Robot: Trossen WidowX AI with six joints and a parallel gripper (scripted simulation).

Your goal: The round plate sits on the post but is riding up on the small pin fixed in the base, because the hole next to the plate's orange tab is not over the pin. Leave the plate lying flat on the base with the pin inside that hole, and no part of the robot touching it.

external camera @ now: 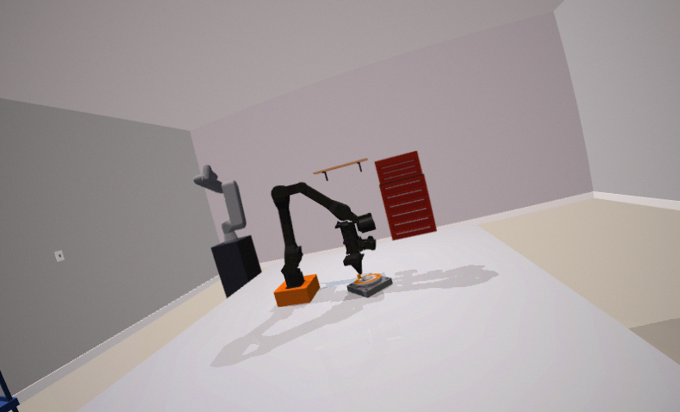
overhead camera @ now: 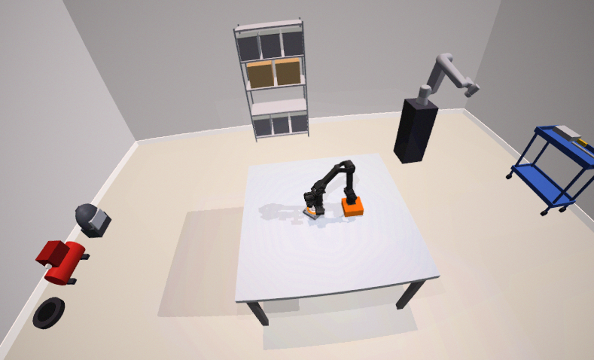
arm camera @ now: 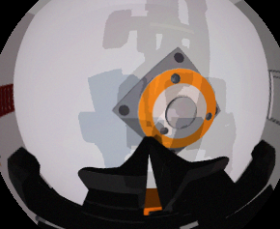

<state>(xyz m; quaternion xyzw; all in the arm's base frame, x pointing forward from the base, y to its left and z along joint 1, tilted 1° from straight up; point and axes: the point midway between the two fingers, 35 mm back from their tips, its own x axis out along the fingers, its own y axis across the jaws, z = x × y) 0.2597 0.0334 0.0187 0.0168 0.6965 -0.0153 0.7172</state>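
The base lies 4 cm to the right of my gripper tip, 3 cm ahead of it and 2 cm below it.
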